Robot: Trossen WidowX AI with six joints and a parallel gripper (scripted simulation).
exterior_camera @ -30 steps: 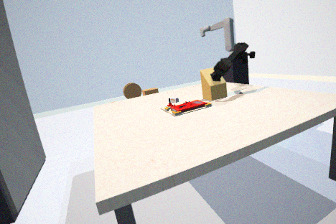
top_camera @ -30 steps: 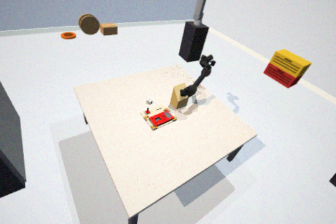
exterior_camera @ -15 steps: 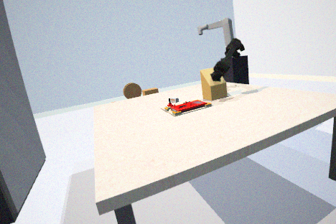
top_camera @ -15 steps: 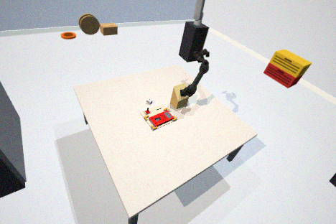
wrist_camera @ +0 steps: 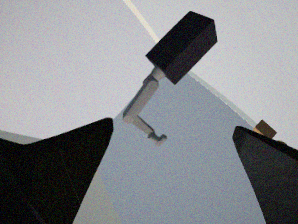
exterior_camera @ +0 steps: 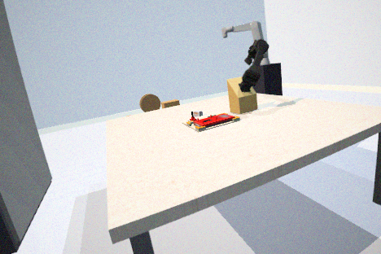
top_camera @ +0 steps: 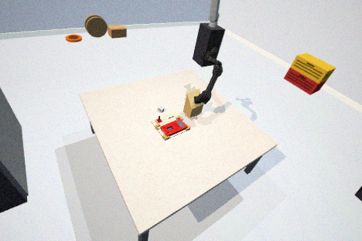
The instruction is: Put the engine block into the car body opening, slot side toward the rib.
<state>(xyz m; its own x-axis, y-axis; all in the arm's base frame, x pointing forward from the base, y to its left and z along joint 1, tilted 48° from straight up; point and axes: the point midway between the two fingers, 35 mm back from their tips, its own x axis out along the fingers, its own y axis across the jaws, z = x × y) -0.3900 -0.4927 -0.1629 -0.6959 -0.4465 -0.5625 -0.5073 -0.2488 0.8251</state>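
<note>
My gripper tip is now 730 mm short of the engine block, 350 mm to the right of it and 310 mm above it.
</note>
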